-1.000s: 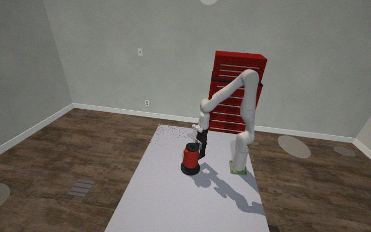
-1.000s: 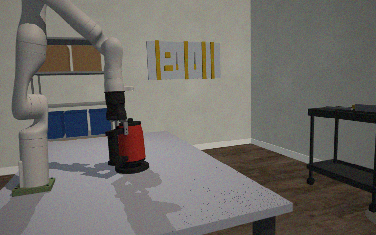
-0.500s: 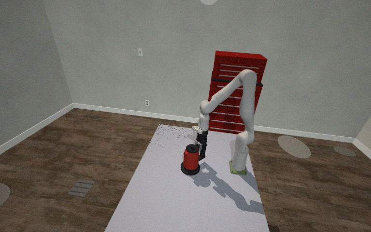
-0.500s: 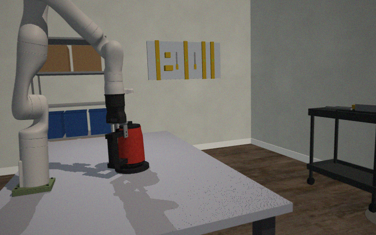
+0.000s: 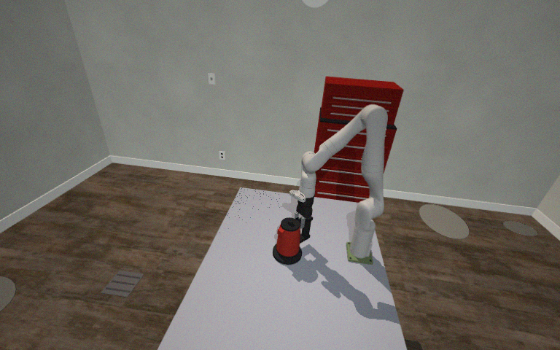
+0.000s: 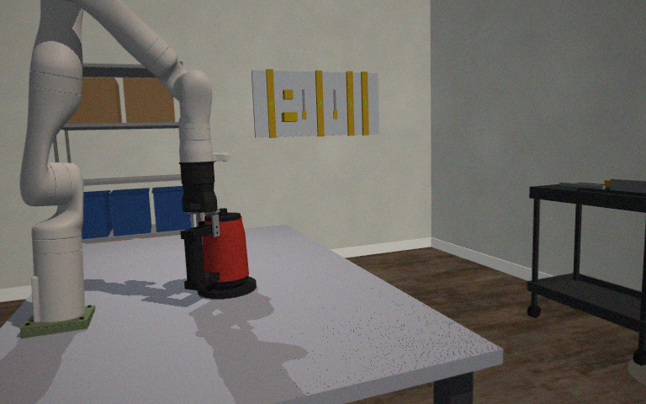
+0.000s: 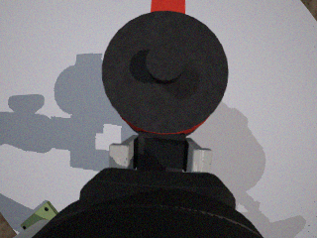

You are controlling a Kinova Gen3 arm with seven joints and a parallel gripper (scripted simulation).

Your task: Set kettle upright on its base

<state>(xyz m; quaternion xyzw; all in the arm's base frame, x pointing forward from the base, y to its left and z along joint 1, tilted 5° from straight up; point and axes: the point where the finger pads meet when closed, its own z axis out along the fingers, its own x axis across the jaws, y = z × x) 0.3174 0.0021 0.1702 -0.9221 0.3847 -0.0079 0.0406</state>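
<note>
My hand is 2 cm short of the red kettle, 2 cm to the right of it and 5 cm above it. The rest, counted from my hand: round black base (4 cm ahead, 4 cm to the left, 16 cm below).
</note>
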